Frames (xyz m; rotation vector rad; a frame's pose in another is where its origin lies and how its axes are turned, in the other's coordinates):
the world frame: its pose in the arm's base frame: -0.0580 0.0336 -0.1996 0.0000 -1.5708 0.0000
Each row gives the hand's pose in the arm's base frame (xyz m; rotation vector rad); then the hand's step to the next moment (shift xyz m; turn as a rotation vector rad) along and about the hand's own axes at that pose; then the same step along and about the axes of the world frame.
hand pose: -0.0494 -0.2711 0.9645 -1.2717 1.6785 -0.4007
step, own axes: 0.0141 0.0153 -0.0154 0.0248 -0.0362 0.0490
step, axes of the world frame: -0.0104 -0.0103 0.0213 -0.0098 -0.0229 -0.0609
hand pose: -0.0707 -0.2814 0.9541 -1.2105 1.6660 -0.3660
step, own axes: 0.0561 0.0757 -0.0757 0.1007 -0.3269 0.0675
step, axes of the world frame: -0.0499 -0.0352 0.1043 0.1475 -0.2129 -0.2333
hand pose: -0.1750 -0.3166 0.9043 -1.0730 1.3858 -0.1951
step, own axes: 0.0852 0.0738 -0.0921 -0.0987 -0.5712 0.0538
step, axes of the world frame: -0.0943 -0.0631 0.0912 0.4590 -0.2174 -0.2846
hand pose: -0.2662 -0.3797 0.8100 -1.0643 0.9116 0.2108
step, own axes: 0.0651 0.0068 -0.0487 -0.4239 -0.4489 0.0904
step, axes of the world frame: -0.0604 -0.0537 -0.0109 0.6219 -0.0405 -0.0312
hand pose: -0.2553 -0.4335 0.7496 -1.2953 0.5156 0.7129
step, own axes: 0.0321 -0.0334 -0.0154 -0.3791 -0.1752 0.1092
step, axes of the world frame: -0.0032 -0.0129 -0.0470 0.4088 0.0170 0.1377
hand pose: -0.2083 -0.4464 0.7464 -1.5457 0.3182 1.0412
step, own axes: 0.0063 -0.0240 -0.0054 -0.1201 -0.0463 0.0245
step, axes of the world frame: 0.0105 0.0040 -0.0228 0.1226 -0.0062 0.0458
